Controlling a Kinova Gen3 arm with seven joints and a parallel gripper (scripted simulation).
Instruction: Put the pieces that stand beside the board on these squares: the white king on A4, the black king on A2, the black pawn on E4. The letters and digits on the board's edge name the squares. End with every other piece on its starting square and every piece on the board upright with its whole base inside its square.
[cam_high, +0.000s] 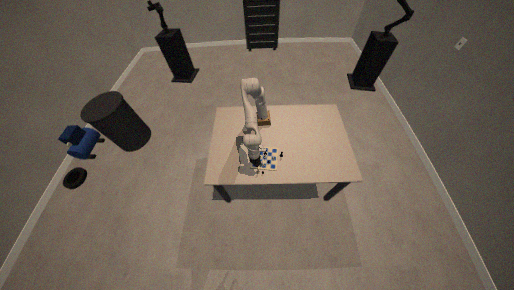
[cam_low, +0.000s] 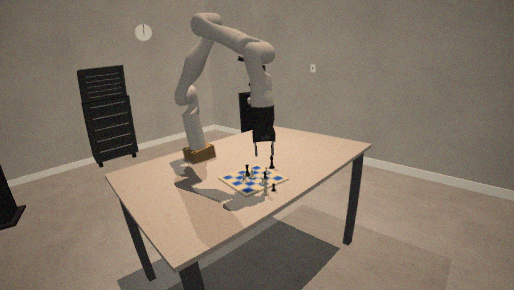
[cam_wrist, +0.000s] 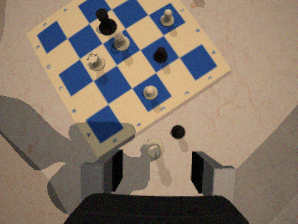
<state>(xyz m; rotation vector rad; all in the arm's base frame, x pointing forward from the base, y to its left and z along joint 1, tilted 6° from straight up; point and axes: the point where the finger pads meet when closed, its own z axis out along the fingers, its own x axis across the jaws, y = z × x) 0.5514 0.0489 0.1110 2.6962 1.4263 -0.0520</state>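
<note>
My hand is 14 cm above the white king. The rest, counted from my hand: blue-and-cream chessboard 17 cm below, 14 cm behind, 3 cm to the left; then black king 18 cm behind, 17 cm to the left, 14 cm below.
</note>
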